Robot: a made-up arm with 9 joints. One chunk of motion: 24 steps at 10 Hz.
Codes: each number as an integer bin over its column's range. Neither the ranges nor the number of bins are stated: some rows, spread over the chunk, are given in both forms.
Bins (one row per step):
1: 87 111 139 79 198 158
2: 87 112 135 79 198 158
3: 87 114 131 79 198 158
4: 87 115 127 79 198 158
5: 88 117 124 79 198 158
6: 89 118 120 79 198 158
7: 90 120 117 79 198 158
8: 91 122 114 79 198 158
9: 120 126 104 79 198 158
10: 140 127 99 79 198 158
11: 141 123 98 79 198 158
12: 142 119 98 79 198 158
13: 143 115 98 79 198 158
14: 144 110 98 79 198 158
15: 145 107 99 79 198 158
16: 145 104 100 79 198 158
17: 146 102 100 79 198 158
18: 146 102 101 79 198 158
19: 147 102 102 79 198 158
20: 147 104 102 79 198 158
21: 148 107 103 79 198 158
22: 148 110 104 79 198 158
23: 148 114 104 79 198 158
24: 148 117 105 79 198 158
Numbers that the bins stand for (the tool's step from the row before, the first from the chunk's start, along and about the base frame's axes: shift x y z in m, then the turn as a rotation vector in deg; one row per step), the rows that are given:
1: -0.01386 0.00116 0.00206 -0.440 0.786 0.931
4: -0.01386 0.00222 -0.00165 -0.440 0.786 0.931
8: -0.01224 0.00405 -0.00568 -0.440 0.786 0.931
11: 0.00795 0.00432 -0.01064 -0.440 0.786 0.931
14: 0.00916 0.00090 -0.01064 -0.440 0.786 0.931
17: 0.00997 -0.00120 -0.01002 -0.440 0.786 0.931
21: 0.01078 0.00011 -0.00909 -0.440 0.786 0.931
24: 0.01078 0.00274 -0.00847 -0.440 0.786 0.931
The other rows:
2: -0.01386 0.00143 0.00082 -0.440 0.786 0.931
3: -0.01386 0.00195 -0.00042 -0.440 0.786 0.931
5: -0.01345 0.00274 -0.00258 -0.440 0.786 0.931
6: -0.01305 0.00300 -0.00382 -0.440 0.786 0.931
7: -0.01265 0.00353 -0.00475 -0.440 0.786 0.931
9: -0.00053 0.00511 -0.00878 -0.440 0.786 0.931
10: 0.00755 0.00537 -0.01033 -0.440 0.786 0.931
12: 0.00836 0.00327 -0.01064 -0.440 0.786 0.931
13: 0.00876 0.00222 -0.01064 -0.440 0.786 0.931
15: 0.00957 0.00011 -0.01033 -0.440 0.786 0.931
16: 0.00957 -0.00067 -0.01002 -0.440 0.786 0.931
18: 0.00997 -0.00120 -0.00971 -0.440 0.786 0.931
19: 0.01038 -0.00120 -0.00940 -0.440 0.786 0.931
20: 0.01038 -0.00067 -0.00940 -0.440 0.786 0.931
22: 0.01078 0.00090 -0.00878 -0.440 0.786 0.931
23: 0.01078 0.00195 -0.00878 -0.440 0.786 0.931

